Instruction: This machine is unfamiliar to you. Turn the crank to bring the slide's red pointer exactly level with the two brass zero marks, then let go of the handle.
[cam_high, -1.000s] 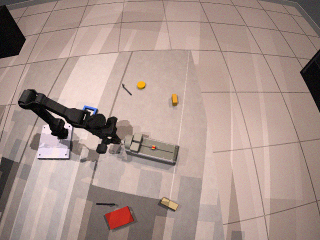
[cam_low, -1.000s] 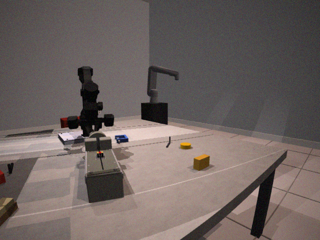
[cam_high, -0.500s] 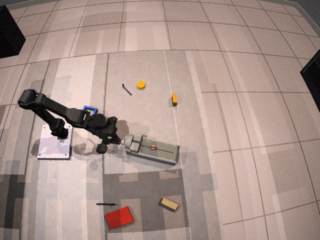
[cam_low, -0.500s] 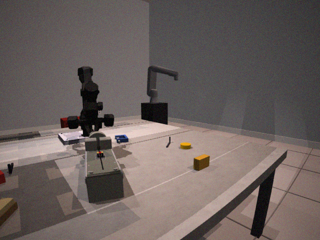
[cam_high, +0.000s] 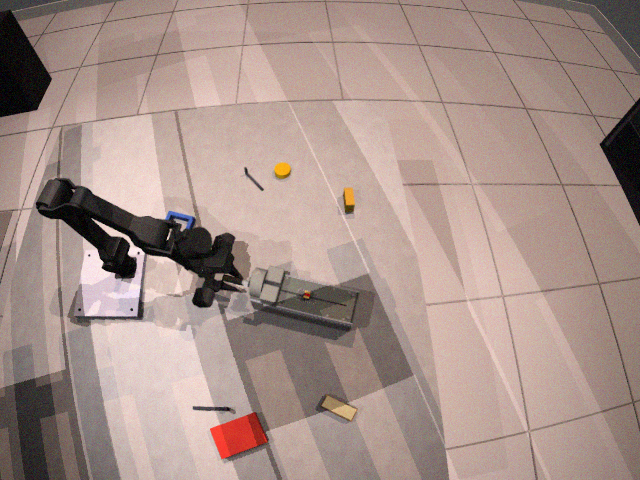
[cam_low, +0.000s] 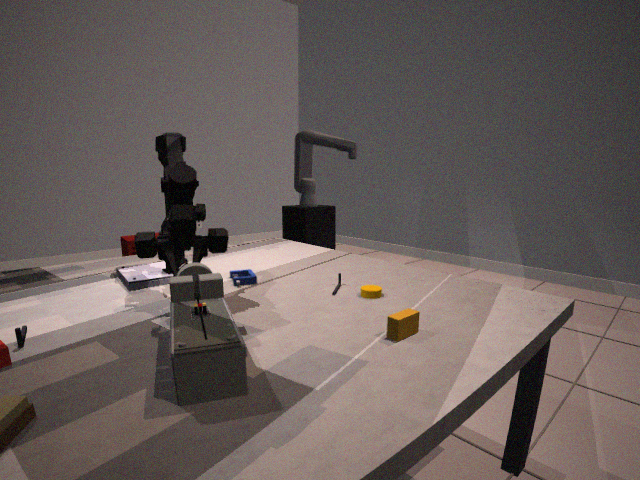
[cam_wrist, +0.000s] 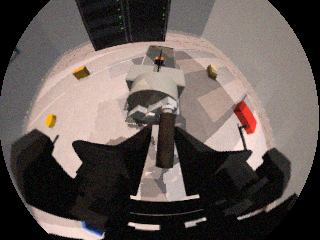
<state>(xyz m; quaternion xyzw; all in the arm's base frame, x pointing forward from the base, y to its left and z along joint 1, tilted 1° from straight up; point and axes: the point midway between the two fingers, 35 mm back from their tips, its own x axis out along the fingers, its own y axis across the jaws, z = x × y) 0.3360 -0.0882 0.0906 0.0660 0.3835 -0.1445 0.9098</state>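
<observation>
My gripper tip is 2 cm past the dark crank handle, 1 cm to the right of it and 2 cm below it. Also, from my gripper tip: blue block: 20 cm behind, 24 cm to the left, 8 cm below; red plate: 3 cm behind, 37 cm to the right, 8 cm below; red pointer: 16 cm ahead, 4 cm to the right, 1 cm below.
</observation>
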